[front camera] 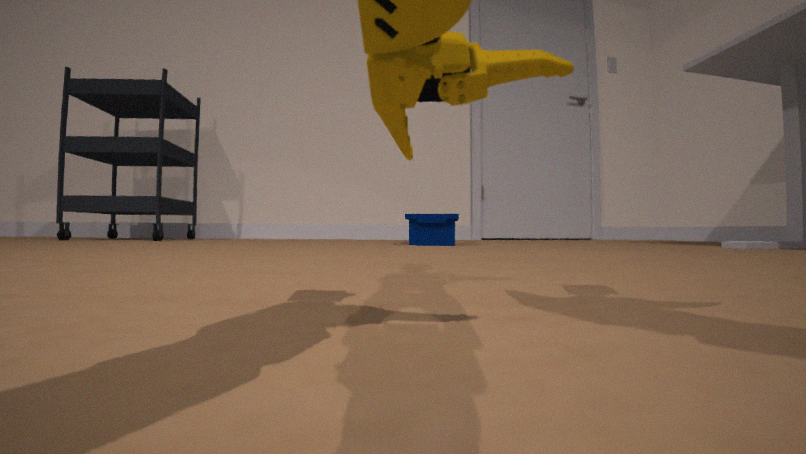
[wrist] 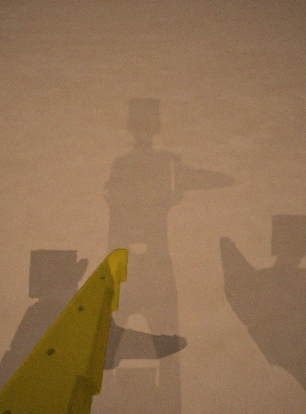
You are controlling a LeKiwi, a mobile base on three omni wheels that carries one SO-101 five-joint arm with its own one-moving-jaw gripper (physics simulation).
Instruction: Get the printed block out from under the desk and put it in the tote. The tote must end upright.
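Places are measured from the arm's base along level axes (x ahead, y left, z up), in metres.
Pixels of known places: hand at its tool point: [front camera: 412, 154] [wrist: 127, 260].
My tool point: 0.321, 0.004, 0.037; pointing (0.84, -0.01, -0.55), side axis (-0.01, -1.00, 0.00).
Note:
For each thing: its middle in the pictures, then the offset to it from my tool point, as dx, dy, dz. "*": a spot on its surface instead. Level surfaces: height alone.
- blue tote at the middle of its body: [front camera: 433, 229] +1.043, -0.076, -0.066
- desk at its surface level: dz +0.569
- desk's pale foot at a spot on its surface: [front camera: 750, 244] * +0.723, -1.140, -0.109
The blue tote [front camera: 432, 230] stands upright on the floor ahead, near the far wall, in the front camera view. My gripper [front camera: 489, 112] hangs from above in the front camera view, nearer than the tote, with its fixed jaw pointing down and its moving jaw swung far out to the right. It is fully open and empty. In the wrist view one notched yellow jaw shows over bare floor with shadows. The printed block does not show in either view. Part of the desk [front camera: 750, 53] shows at the right edge of the front camera view.
A dark three-shelf cart [front camera: 160, 152] stands at the left by the wall. A grey door [front camera: 535, 169] is behind and right of the tote. The desk's pale foot [front camera: 750, 244] rests on the floor at the right. Shadows of the arm lie across the near floor.

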